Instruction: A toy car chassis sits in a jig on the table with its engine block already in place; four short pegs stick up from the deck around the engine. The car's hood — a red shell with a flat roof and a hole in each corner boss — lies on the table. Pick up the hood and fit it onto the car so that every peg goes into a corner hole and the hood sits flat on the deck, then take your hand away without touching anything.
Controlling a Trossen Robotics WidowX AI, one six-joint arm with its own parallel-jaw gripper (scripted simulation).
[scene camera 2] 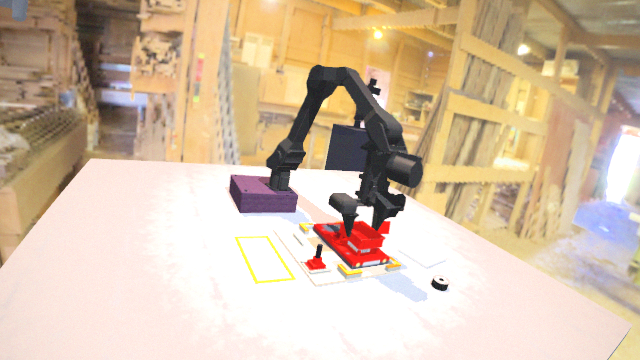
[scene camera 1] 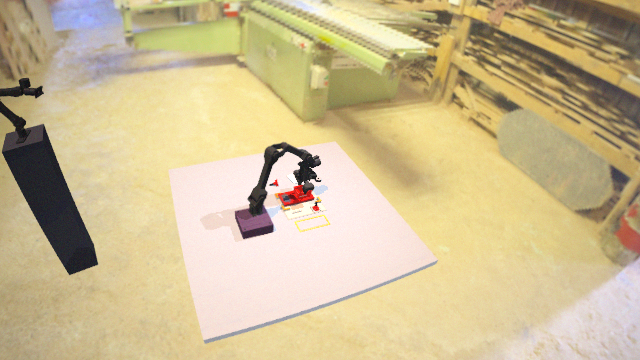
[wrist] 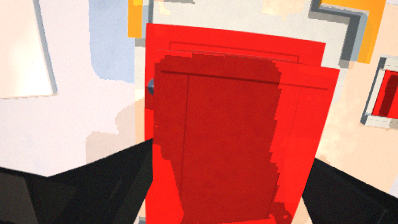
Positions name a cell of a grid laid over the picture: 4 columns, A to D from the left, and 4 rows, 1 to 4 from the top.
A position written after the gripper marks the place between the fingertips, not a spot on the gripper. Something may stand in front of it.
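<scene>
A red hood (scene camera 2: C3) (wrist: C3) is held by the gripper (scene camera 2: C3) (wrist: C3).
</scene>
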